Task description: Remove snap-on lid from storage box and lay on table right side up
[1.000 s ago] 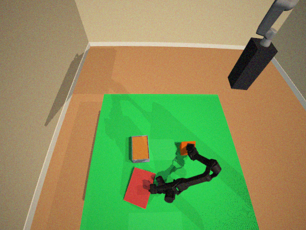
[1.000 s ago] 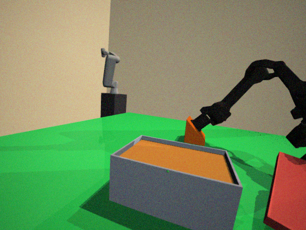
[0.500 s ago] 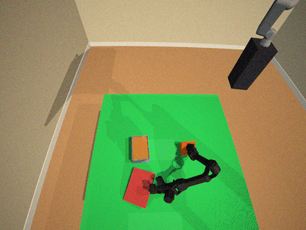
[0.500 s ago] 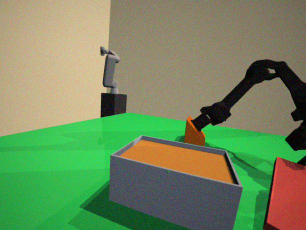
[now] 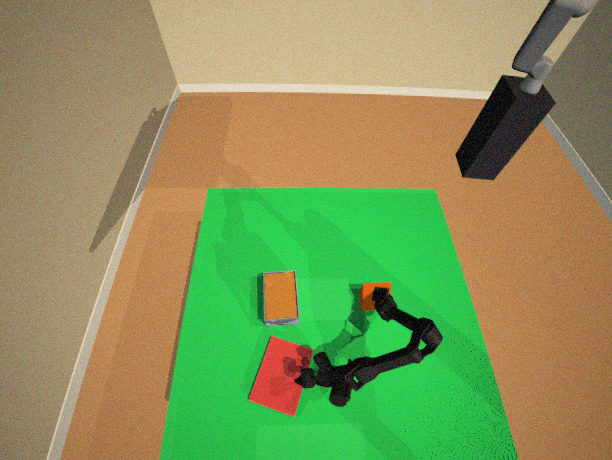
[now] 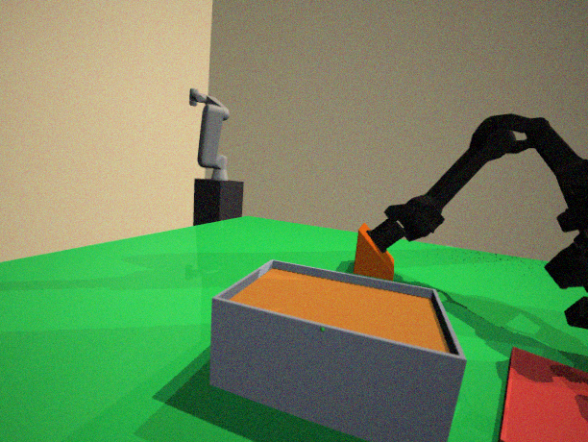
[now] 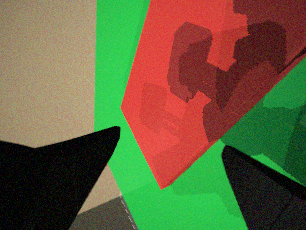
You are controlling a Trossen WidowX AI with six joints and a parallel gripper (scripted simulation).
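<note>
Right now the red lid is 8 cm ahead of my gripper tip, 2 cm to the right of it and 5 cm below it. From my gripper tip the other things lie so: storage box: 11 cm ahead, 32 cm to the right, 1 cm below.
</note>
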